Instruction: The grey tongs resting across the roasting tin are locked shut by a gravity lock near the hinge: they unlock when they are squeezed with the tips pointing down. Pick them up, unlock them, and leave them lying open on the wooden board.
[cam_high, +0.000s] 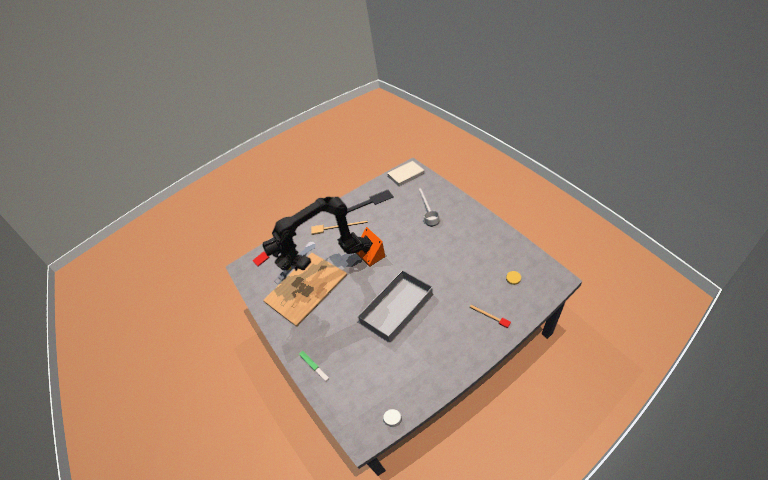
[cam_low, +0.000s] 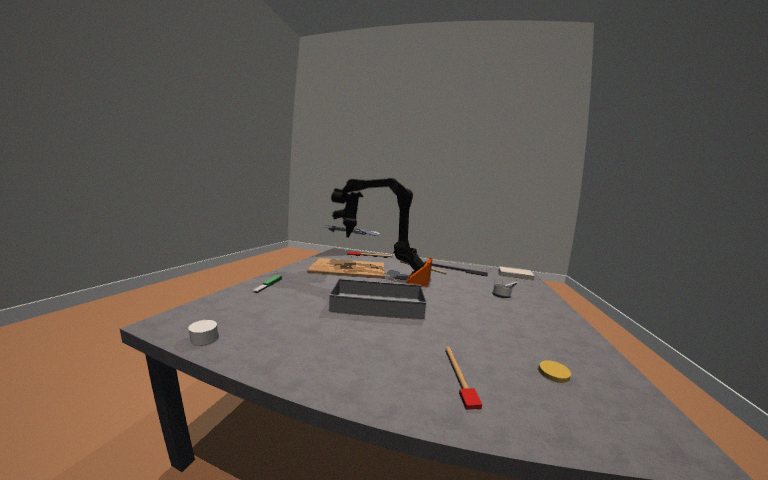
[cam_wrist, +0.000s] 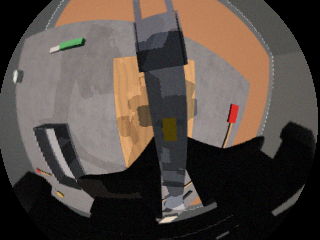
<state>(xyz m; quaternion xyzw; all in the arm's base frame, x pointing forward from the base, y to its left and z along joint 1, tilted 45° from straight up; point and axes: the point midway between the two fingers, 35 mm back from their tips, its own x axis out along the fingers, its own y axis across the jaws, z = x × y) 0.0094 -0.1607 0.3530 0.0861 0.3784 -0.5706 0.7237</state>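
Right now the wooden board is 1 cm behind my gripper tip, 1 cm to the left of it and 16 cm below it. Round my gripper tip: red-headed spatula (35 cm behind, 4 cm to the right, 16 cm below); then green-handled tool (40 cm ahead, 15 cm to the right, 16 cm below); then grey roasting tin (34 cm ahead, 30 cm to the left, 13 cm below).
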